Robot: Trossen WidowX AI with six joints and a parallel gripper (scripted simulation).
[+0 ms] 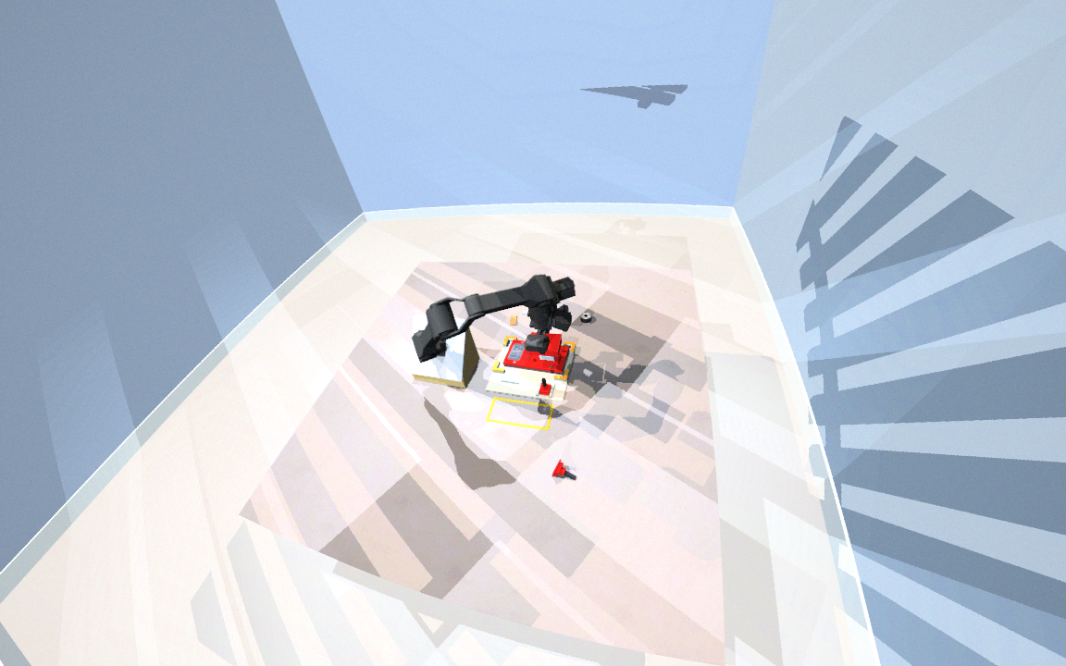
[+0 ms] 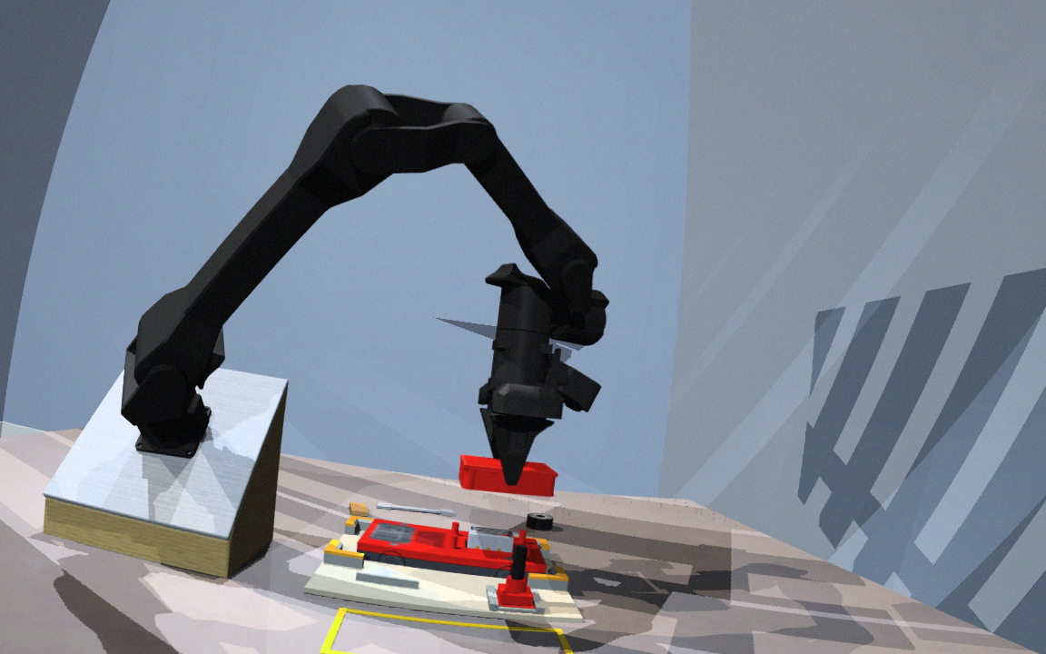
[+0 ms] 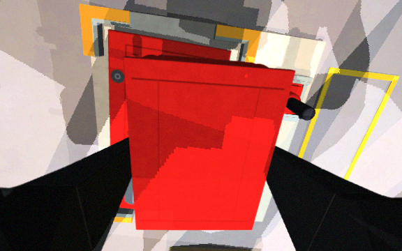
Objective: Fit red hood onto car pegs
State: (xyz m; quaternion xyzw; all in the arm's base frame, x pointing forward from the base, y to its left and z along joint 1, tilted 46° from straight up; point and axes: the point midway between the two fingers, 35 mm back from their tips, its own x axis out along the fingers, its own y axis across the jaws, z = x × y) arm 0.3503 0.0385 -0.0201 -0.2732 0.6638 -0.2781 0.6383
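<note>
Right now the grey engine block is 4 cm to the left of my gripper tip and 9 cm below it. Round my gripper tip: black wheel (10 cm ahead, 24 cm to the left, 10 cm below); red hood (1 cm above); white jig (5 cm behind, 1 cm to the left, 10 cm below).
</note>
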